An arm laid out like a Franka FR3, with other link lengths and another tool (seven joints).
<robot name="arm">
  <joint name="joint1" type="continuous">
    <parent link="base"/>
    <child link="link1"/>
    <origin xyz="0 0 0.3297" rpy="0 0 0"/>
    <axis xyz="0 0 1"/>
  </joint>
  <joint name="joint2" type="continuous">
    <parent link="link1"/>
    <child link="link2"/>
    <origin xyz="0 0 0" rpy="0 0 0"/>
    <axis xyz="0 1 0"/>
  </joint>
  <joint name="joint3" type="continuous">
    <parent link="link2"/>
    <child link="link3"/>
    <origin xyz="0 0 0.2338" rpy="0 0 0"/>
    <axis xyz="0 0 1"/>
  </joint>
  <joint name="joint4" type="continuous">
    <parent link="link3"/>
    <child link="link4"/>
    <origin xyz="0.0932 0 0" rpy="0 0 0"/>
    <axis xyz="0 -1 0"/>
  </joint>
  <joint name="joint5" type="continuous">
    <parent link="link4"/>
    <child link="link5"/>
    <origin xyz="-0.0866 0 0.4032" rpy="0 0 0"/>
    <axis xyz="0 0 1"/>
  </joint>
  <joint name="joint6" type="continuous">
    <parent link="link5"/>
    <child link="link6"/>
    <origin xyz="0 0 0" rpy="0 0 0"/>
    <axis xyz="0 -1 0"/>
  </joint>
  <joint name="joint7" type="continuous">
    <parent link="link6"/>
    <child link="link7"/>
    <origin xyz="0.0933 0 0" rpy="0 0 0"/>
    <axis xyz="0 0 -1"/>
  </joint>
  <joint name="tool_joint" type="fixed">
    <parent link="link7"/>
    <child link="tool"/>
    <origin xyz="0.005 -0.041 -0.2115" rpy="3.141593 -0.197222 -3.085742"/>
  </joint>
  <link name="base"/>
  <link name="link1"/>
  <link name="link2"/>
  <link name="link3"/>
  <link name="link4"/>
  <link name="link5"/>
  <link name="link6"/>
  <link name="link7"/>
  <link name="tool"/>
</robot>
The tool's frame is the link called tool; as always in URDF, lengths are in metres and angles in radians. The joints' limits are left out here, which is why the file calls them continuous.
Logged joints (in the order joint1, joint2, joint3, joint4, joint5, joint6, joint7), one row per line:
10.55, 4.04, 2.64, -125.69, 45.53, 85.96, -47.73
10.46, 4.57, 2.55, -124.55, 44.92, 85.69, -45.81
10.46, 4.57, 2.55, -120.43, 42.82, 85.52, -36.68
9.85, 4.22, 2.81, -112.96, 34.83, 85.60, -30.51
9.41, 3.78, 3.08, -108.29, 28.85, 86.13, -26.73
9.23, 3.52, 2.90, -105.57, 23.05, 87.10, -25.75
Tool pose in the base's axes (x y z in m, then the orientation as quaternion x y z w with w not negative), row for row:
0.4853, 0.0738, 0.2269, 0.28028, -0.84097, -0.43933, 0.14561
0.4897, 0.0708, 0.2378, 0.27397, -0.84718, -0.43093, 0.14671
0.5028, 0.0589, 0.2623, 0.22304, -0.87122, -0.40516, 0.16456
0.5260, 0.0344, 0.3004, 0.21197, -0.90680, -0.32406, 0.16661
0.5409, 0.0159, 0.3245, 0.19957, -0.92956, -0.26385, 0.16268
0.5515, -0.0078, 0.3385, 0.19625, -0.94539, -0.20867, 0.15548
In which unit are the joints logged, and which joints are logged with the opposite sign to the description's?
The joints are logged in degrees. Opposite sign: joint1, joint2.
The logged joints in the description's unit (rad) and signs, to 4 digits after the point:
-0.1841, -0.0705, 0.0461, -2.1937, 0.7946, 1.5003, -0.8330
-0.1826, -0.0798, 0.0445, -2.1738, 0.7840, 1.4956, -0.7995
-0.1826, -0.0798, 0.0445, -2.1019, 0.7473, 1.4926, -0.6402
-0.1719, -0.0737, 0.0490, -1.9715, 0.6079, 1.4940, -0.5325
-0.1642, -0.0660, 0.0538, -1.8900, 0.5035, 1.5033, -0.4665
-0.1611, -0.0614, 0.0506, -1.8425, 0.4023, 1.5202, -0.4494

